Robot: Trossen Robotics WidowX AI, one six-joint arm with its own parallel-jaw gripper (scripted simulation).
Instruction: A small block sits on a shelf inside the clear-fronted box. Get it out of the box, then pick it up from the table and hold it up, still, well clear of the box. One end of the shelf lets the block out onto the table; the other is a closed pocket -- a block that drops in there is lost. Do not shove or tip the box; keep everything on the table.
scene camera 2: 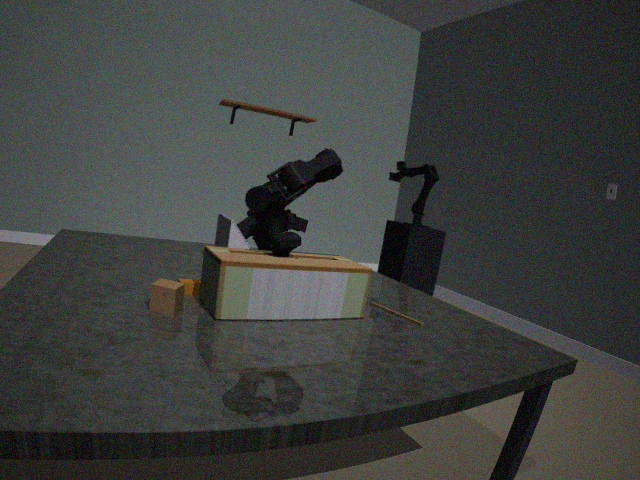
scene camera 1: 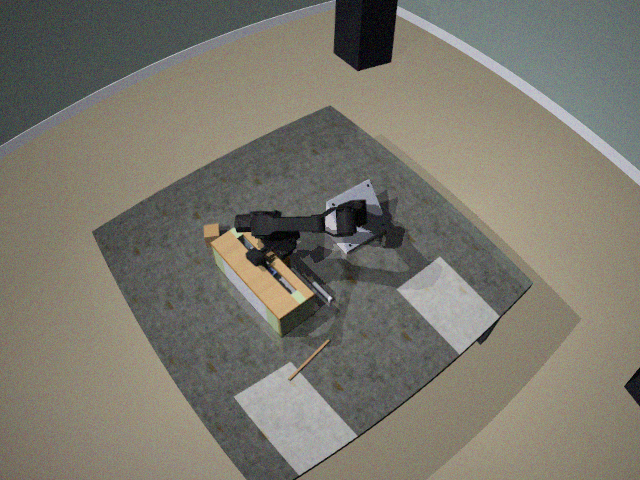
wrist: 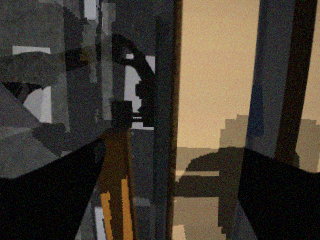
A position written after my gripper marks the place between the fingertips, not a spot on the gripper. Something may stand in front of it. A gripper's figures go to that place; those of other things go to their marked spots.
Scene:
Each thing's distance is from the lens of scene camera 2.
my gripper (scene camera 2: 274, 268): 1.02 m
box (scene camera 2: 236, 284): 0.84 m
tan cube (scene camera 2: 166, 296): 0.84 m

